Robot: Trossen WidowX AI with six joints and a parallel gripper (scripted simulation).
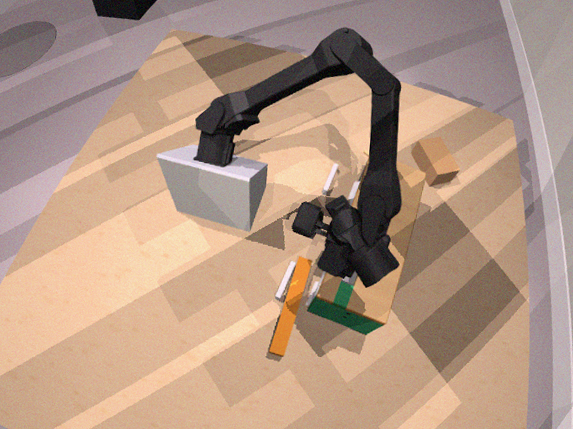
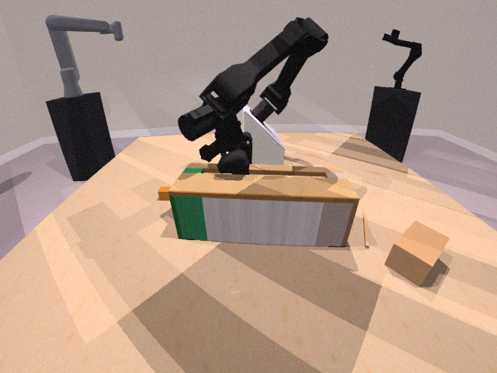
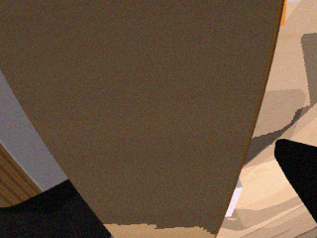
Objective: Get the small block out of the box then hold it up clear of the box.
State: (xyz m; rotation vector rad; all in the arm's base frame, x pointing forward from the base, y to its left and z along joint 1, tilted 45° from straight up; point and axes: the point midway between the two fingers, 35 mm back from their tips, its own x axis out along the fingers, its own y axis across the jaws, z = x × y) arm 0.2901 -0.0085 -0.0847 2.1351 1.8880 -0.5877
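My gripper tip is now 4 cm short of the wooden box, 3 cm to the right of it and 2 cm above it. Also, from my gripper tip: blue block (5 cm ahead, 3 cm to the left); then orange bar (15 cm to the right, 7 cm below, 6 cm behind).
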